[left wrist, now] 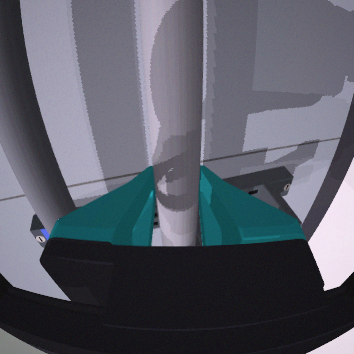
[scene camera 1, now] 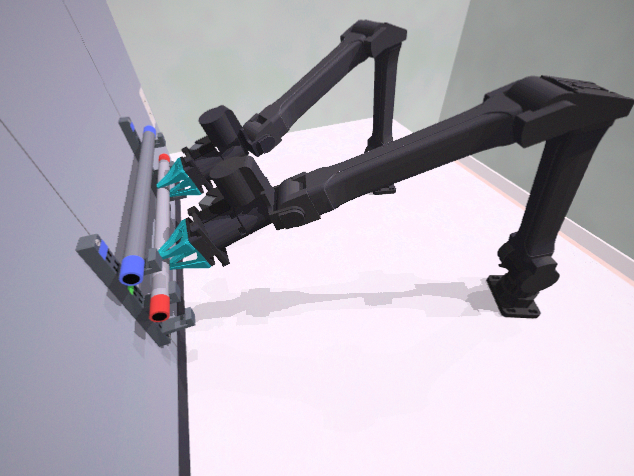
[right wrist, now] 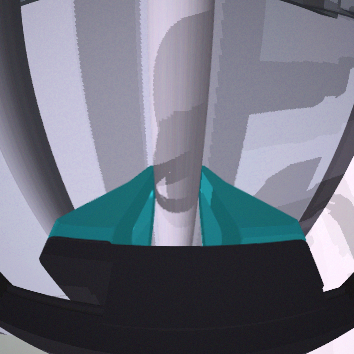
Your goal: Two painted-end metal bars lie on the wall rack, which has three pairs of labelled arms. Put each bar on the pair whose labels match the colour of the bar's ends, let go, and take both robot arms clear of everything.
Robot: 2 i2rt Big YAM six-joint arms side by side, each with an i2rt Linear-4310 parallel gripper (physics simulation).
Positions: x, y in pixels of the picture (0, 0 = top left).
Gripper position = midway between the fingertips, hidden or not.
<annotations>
My left gripper shows in the left wrist view [176, 174] and in scene camera 1 [159, 263]. My right gripper shows in scene camera 1 [161, 191] and in the right wrist view [176, 174]; in the left wrist view it is out of frame. A red-ended bar shows in the left wrist view, in scene camera 1 and in the right wrist view [179, 47]. One and the same spot on the red-ended bar: [left wrist: 172, 45] is [scene camera 1: 168, 232].
</annotations>
